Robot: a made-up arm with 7 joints.
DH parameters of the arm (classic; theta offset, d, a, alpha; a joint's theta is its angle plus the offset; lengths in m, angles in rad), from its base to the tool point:
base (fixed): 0 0 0 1.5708
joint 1: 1.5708 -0.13 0 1.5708
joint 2: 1.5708 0 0 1.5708
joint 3: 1.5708 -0.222 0 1.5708
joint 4: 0 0 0 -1.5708
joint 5: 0 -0.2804 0 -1.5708
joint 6: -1.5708 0 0 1.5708
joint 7: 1.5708 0 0 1.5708
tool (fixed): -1.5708 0 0 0
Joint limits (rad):
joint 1: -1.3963..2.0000
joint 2: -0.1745..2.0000
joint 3: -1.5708..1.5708
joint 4: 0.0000..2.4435
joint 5: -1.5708..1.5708
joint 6: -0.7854..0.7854
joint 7: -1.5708..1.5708
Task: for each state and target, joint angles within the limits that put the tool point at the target. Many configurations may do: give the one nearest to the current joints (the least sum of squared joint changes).
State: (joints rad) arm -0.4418 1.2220 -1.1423 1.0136 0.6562 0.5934 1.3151
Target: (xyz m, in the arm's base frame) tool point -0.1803 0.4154 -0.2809
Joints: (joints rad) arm -0.7318 1.2782 -1.3449 1.0219 0.6562 0.5934 1.3151
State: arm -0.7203 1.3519 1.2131 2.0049 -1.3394 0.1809 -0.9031
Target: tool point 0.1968 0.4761 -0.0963
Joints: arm -0.9810 1.3403 0.7765 1.2447 -1.3394 0.1809 -0.9031
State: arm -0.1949 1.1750 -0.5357 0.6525 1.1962 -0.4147 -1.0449
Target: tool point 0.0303 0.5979 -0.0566
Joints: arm -0.3346 1.8587 -1.3067 0.7010 1.1962 -0.4147 -1.0449
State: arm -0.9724 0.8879 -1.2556 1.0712 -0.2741 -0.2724 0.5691
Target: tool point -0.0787 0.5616 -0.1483
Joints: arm -0.9169 1.6565 -1.2170 0.8020 -0.2741 -0.2724 0.5691
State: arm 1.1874 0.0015 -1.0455 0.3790 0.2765 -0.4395 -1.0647
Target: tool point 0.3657 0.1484 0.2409
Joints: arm 1.7066 0.4304 -0.6641 1.0290 0.2765 -0.4395 -1.0647
